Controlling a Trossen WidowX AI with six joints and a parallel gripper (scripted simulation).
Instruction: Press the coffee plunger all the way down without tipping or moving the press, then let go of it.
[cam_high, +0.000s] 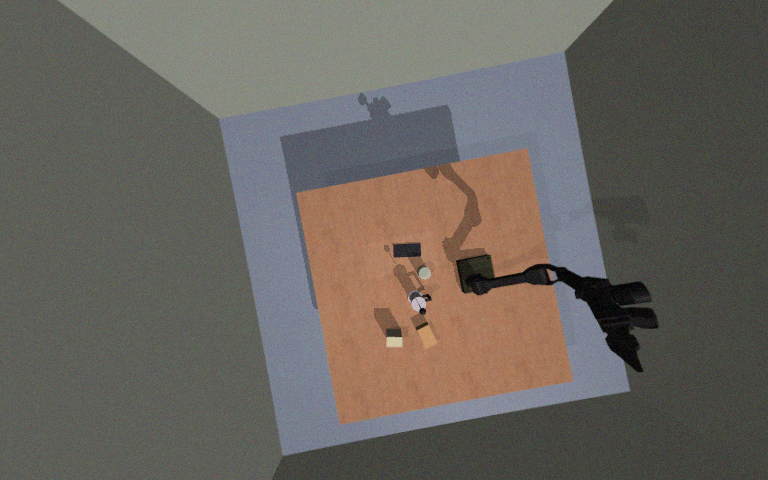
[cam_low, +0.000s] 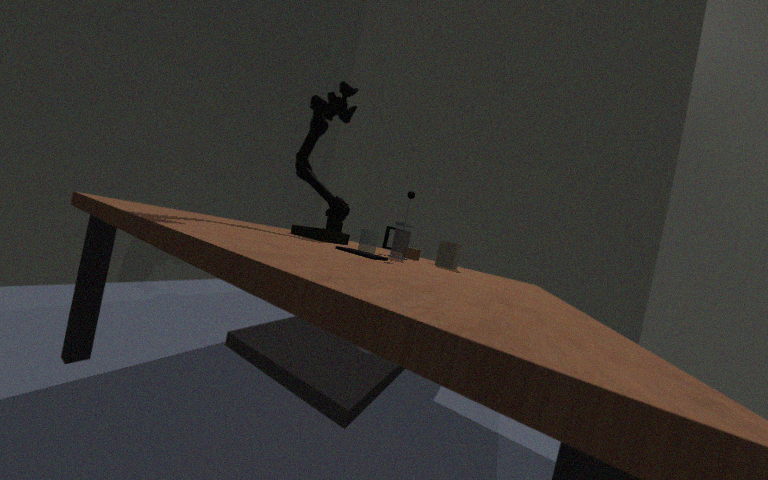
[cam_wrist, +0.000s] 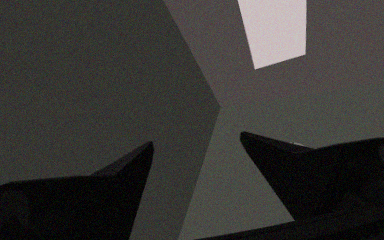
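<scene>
Now: gripper tip 420 mm short of the coffee press, 50 mm to the left of it and 600 mm above it. Also, from my gripper tip: flat dark slab: 430 mm ahead, 310 mm to the right, 730 mm below; orange block: 410 mm ahead, 150 mm to the left, 710 mm below.
</scene>
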